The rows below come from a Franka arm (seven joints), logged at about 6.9 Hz.
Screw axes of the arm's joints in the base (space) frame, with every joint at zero. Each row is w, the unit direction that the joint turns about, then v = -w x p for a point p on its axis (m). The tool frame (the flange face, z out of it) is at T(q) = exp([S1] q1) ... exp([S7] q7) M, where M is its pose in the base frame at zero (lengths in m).
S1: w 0 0 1 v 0 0 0
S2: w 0 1 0 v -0.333 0 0
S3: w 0 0 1 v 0 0 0
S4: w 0 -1 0 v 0.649 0 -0.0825
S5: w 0 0 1 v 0 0 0
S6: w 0 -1 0 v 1.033 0 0
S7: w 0 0 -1 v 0 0.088 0
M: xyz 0.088 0 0.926 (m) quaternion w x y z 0 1 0 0
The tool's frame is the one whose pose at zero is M.
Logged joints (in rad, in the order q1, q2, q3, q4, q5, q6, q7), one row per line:
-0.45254 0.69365 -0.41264 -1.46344 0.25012 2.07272 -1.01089
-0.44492 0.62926 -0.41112 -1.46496 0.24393 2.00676 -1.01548
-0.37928 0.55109 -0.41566 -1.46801 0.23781 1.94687 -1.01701
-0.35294 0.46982 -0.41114 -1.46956 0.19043 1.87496 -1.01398
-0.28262 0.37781 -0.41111 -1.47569 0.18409 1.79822 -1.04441
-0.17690 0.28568 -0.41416 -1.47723 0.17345 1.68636 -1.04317
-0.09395 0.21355 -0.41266 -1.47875 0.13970 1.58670 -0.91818
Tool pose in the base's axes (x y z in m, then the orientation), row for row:
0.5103 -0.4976 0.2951 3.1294 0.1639 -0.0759
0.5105 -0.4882 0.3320 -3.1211 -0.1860 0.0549
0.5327 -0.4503 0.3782 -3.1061 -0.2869 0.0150
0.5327 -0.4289 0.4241 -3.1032 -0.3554 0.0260
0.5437 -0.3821 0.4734 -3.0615 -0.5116 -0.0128
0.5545 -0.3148 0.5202 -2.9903 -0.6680 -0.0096
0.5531 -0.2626 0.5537 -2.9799 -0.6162 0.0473
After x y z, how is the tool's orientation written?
As a rotation vector, in radians.
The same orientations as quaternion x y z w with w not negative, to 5 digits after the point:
0.99833 0.05229 -0.02421 0.00349
-0.99805 -0.05948 0.01756 0.00724
-0.99569 -0.09197 0.00481 0.01112
-0.99343 -0.11377 0.00832 0.00900
-0.98614 -0.16479 -0.00412 0.01881
-0.97521 -0.21785 -0.00313 0.03878
-0.97798 -0.20223 0.01552 0.04912

